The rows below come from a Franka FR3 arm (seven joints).
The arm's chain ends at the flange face. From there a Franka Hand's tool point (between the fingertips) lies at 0.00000 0.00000 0.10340 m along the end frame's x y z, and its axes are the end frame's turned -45 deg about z.
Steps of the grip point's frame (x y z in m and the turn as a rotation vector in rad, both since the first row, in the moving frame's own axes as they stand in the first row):
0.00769 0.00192 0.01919 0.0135 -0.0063 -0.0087
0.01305 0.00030 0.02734 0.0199 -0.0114 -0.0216
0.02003 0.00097 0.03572 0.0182 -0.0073 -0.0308
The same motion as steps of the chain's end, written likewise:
0.00825 -0.00356 0.01920 0.0051 -0.0140 -0.0087
0.01173 -0.00842 0.02737 0.0060 -0.0221 -0.0216
0.01673 -0.01271 0.03574 0.0077 -0.0180 -0.0308

